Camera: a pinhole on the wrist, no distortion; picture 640 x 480 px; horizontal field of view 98.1 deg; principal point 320.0 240.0 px. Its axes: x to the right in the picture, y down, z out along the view. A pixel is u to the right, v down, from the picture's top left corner.
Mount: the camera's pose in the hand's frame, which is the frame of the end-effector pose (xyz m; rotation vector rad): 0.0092 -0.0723 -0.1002 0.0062 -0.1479 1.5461
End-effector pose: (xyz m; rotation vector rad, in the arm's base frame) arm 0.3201 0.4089 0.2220 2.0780 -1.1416 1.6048
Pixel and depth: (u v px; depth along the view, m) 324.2 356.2 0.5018
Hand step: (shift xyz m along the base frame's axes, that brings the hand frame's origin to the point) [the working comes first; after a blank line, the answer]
In the camera's frame: 0.0076 0.2100 0.5018

0.3212 -0.0703 -0.3280
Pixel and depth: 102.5 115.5 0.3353
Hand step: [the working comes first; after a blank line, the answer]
In the camera's frame: -0.2626 -0.1503 0.3353

0.4271 0.0493 0.1249
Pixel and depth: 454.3 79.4 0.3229
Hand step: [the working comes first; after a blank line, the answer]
In the camera's frame: 0.1562 -0.1868 0.3229

0.1518 -0.2608 0.0547
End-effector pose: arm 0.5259 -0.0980 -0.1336 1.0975 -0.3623 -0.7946
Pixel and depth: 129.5 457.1 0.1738
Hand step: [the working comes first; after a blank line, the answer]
In the camera's frame: -0.1192 0.1359 0.1738

-0.2073 0.0279 -0.1450
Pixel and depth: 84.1 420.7 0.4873
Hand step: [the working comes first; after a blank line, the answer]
In the camera's frame: -0.4140 0.3171 0.4873

-0.6423 -0.0598 -0.2900
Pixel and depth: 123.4 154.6 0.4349
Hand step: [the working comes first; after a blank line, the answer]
In the camera's frame: -0.3079 -0.1338 0.4349

-0.2945 -0.3681 -0.2546
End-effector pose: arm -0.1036 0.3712 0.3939 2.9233 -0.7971 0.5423
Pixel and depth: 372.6 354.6 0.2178
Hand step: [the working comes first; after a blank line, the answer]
In the camera's frame: 0.0413 0.0899 0.2178

-0.0193 0.0741 -0.1379
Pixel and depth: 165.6 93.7 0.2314
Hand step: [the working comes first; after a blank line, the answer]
In the camera's frame: -0.1287 -0.1219 0.2314

0.2402 0.1246 -0.0745
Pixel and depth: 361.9 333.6 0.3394
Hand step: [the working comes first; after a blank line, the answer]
In the camera's frame: 0.0512 0.1144 0.3394

-0.0092 0.0741 -0.2619
